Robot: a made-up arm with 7 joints. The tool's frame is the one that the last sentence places. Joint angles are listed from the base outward.
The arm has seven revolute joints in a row. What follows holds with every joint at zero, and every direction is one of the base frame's.
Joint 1 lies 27.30 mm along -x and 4.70 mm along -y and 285.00 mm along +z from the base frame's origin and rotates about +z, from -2.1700 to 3.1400 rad.
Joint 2 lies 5.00 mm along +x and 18.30 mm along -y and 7.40 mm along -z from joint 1 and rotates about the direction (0, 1, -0.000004), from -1.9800 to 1.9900 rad.
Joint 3 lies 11.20 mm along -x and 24.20 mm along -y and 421.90 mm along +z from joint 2 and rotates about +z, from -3.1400 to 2.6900 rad.
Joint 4 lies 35.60 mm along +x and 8.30 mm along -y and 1.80 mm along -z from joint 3 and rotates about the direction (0, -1, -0.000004), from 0.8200 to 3.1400 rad.
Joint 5 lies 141.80 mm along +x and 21.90 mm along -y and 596.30 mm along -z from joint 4 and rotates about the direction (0, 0.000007, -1), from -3.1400 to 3.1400 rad.
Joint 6 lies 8.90 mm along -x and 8.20 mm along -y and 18.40 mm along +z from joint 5 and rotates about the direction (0, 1, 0.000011), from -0.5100 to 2.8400 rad.
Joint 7 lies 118.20 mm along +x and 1.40 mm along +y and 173.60 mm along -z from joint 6 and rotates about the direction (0, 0.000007, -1), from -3.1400 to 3.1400 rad.
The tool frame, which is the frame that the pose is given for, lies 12.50 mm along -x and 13.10 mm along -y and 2.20 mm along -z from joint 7; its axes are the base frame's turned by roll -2.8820, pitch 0.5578 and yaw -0.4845 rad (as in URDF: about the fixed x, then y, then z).
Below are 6 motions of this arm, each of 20 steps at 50 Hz.
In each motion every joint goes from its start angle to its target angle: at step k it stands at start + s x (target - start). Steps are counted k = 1, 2, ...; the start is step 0. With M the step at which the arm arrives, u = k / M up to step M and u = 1 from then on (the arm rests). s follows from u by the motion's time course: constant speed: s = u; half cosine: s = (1 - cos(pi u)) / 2; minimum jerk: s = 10 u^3 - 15 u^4 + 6 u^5.
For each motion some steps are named. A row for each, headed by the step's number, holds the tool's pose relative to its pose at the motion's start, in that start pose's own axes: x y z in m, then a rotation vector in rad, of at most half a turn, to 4 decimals.
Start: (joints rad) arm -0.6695 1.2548 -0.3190 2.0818 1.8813 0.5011 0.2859
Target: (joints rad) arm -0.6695 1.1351 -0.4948 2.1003 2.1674 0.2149 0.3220
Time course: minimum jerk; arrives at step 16
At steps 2, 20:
2: -0.0017 -0.0034 -0.0006 0.0078 0.0012 -0.0023
20: -0.1181 -0.1926 -0.0630 0.4935 0.0599 -0.0998

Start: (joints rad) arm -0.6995 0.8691 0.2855 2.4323 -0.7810 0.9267 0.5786
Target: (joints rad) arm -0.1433 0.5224 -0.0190 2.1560 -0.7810 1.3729 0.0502
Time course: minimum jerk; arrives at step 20
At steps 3, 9, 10, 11, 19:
3: -0.0088 -0.0094 -0.0012 -0.0178 -0.0068 -0.0182
9: -0.1351 -0.1207 -0.0319 -0.2640 -0.0928 -0.2612
10: -0.1654 -0.1415 -0.0430 -0.3217 -0.1117 -0.3154
11: -0.1951 -0.1598 -0.0552 -0.3782 -0.1304 -0.3674
19: -0.3155 -0.2127 -0.1192 -0.6101 -0.2149 -0.5688

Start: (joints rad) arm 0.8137 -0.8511 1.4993 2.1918 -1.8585 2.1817 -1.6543
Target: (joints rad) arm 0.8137 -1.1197 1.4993 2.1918 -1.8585 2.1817 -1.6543
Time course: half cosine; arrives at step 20
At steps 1, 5, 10, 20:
1: -0.0015 -0.0004 -0.0004 -0.0004 -0.0001 0.0016
5: -0.0359 -0.0101 -0.0095 -0.0097 -0.0013 0.0381
10: -0.1207 -0.0404 -0.0321 -0.0332 -0.0043 0.1301
20: -0.2349 -0.0972 -0.0632 -0.0664 -0.0085 0.2601

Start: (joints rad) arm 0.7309 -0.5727 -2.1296 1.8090 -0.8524 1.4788 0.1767
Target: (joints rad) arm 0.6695 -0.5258 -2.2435 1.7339 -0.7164 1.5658 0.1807
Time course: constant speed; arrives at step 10
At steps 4, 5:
4: 0.0079 0.0401 0.0238 -0.0049 -0.0704 0.0707
5: 0.0094 0.0503 0.0297 -0.0055 -0.0881 0.0885

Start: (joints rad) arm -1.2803 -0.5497 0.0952 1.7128 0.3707 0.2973 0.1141
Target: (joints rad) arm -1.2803 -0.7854 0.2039 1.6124 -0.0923 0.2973 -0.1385
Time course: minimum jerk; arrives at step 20
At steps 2, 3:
2: -0.0009 -0.0015 -0.0004 -0.0030 -0.0009 -0.0056
3: -0.0028 -0.0047 -0.0013 -0.0093 -0.0028 -0.0175

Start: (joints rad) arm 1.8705 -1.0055 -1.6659 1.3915 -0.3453 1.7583 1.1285
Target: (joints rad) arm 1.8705 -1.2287 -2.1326 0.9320 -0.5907 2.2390 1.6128
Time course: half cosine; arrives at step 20
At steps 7, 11, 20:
7: 0.1244 0.0436 0.0719 -0.1608 0.0768 0.2978
11: 0.2349 0.1191 0.1526 -0.3711 0.1872 0.5895
20: 0.3323 0.2527 0.2532 -0.7113 0.3876 0.8904

